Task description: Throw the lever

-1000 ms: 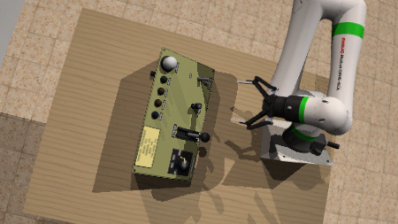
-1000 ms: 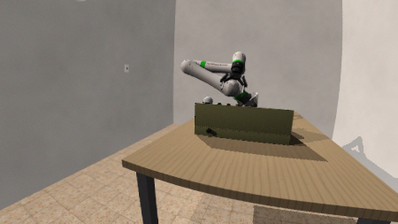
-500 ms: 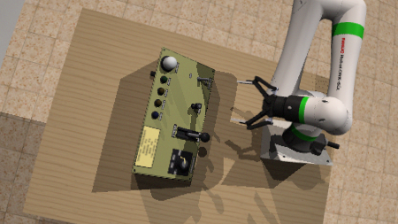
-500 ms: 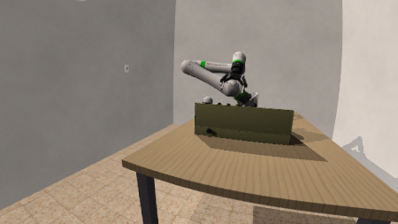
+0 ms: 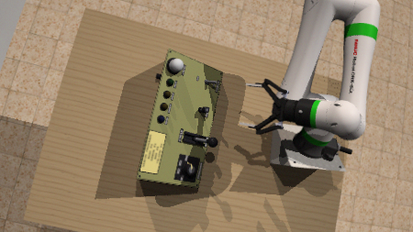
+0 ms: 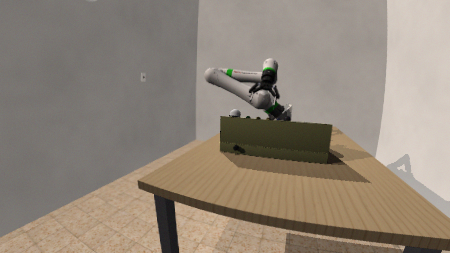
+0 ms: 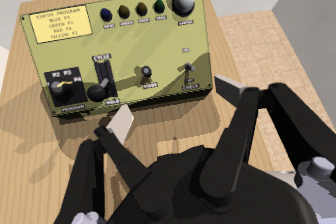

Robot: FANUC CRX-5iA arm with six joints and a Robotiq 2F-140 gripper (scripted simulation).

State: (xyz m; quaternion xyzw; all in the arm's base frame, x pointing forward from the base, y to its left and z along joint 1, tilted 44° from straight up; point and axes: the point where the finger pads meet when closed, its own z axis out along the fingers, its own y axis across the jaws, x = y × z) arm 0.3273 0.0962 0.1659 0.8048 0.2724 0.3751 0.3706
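The olive console is 16 cm ahead of my hand, 11 cm to the left of it and 14 cm below it. Round my hand: mode push knob: 13 cm ahead, 6 cm to the left, 11 cm below; then rotary program selector: 11 cm ahead, 28 cm to the left, 12 cm below; then toggle switch: 14 cm ahead, 6 cm to the right, 12 cm below.
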